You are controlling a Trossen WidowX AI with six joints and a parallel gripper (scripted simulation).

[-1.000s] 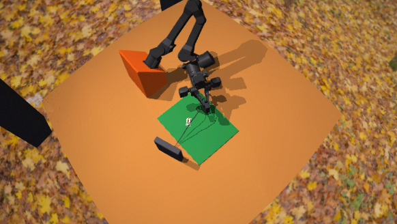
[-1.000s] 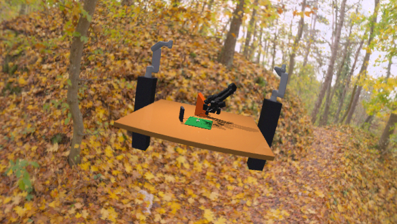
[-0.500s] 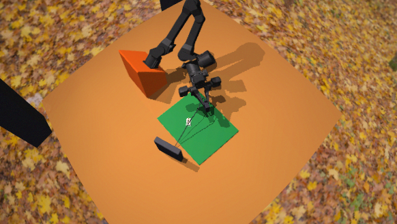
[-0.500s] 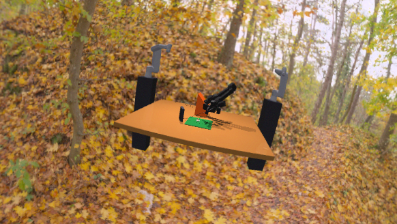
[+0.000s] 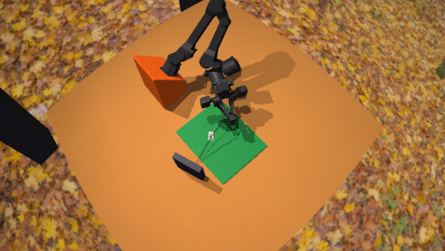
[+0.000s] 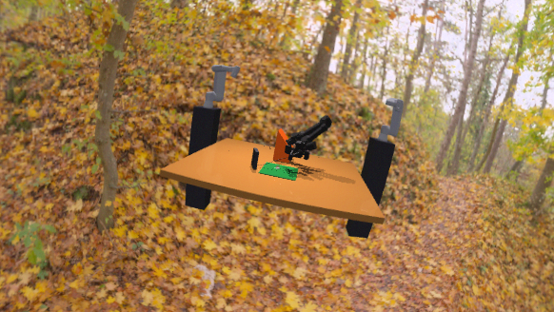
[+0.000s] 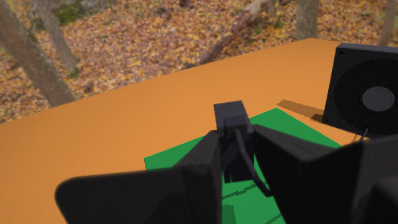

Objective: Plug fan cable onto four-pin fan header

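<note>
Now: the green board 6 cm to the right of my gripper tip and 13 cm below it. Round my gripper tip: white four-pin fan header 4 cm behind, 8 cm to the right, 12 cm below; dark plug 1 cm below; dark flat fan 1 cm ahead, 23 cm to the right, 6 cm below.
</note>
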